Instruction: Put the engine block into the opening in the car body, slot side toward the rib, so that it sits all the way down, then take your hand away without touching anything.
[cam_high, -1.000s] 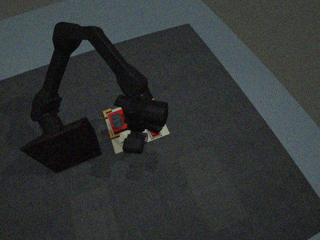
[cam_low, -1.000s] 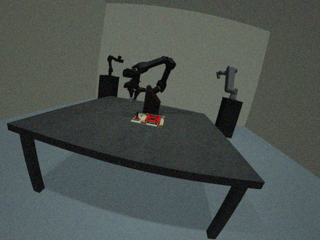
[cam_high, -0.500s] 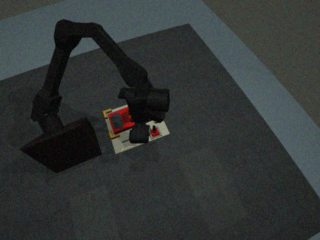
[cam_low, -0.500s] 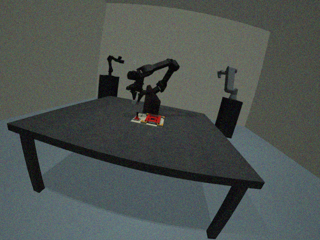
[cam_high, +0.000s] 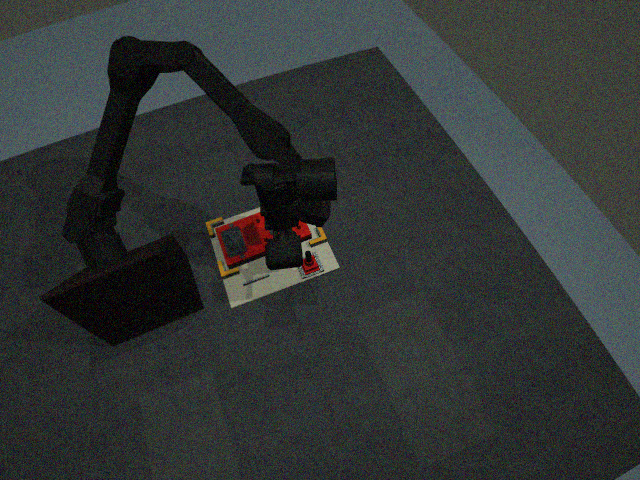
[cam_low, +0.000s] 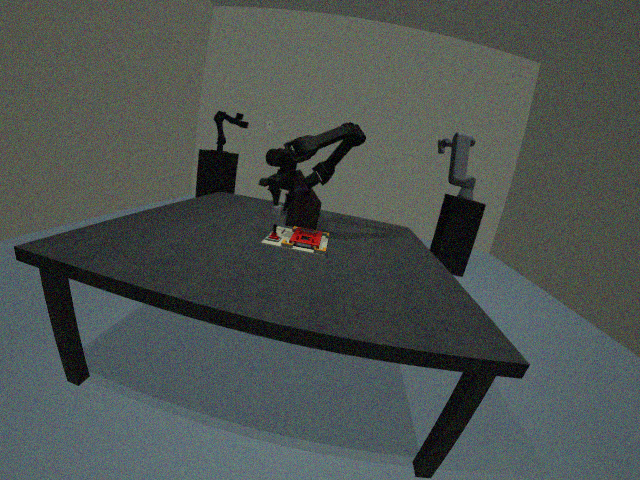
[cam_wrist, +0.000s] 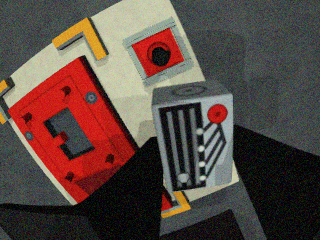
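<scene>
The thin grey bar is 100 mm below my gripper tip, 90 mm to the left of it and 30 mm behind it. Round my gripper tip: black post 80 mm below, 40 mm ahead; engine block 10 mm below.
</scene>
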